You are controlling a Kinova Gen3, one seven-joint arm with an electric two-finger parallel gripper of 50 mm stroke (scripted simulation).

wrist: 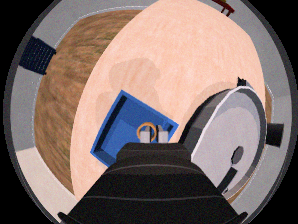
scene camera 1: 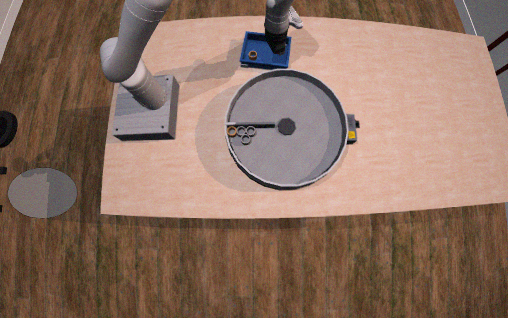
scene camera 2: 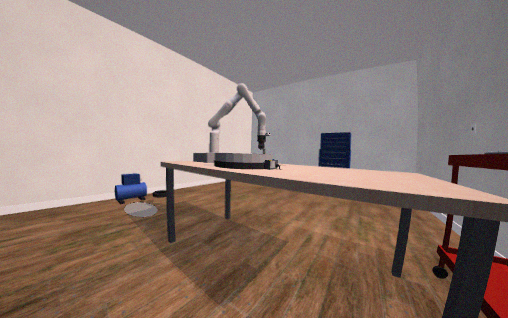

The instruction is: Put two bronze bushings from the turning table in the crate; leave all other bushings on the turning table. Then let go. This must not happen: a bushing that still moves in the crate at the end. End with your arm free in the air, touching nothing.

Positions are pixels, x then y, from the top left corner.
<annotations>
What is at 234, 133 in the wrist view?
A grey turning table.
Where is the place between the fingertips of my gripper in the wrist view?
153, 130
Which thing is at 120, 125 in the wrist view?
A blue crate.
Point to a blue crate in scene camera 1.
266, 59
</annotations>
